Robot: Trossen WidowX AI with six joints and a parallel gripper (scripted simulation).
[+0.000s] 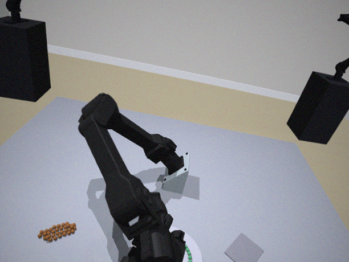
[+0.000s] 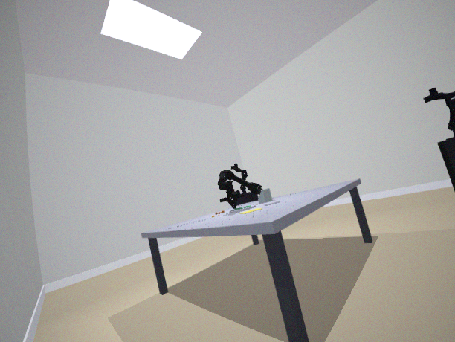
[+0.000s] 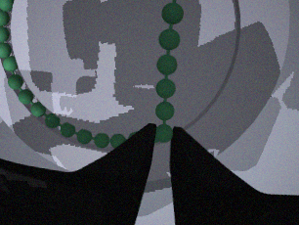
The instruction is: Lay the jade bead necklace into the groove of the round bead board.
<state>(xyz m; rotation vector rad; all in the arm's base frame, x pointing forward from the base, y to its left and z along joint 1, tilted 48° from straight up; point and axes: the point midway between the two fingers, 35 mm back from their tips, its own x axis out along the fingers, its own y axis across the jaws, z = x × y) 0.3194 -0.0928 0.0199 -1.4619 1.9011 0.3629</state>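
Now: gripper tip 20 mm past the round bead board, 60 mm to the right of it and 10 mm above it. Round my gripper tip: yellow strip: 180 mm ahead, 280 mm to the left, 20 mm below; flat grey square: 70 mm behind, 290 mm to the left, 20 mm below.
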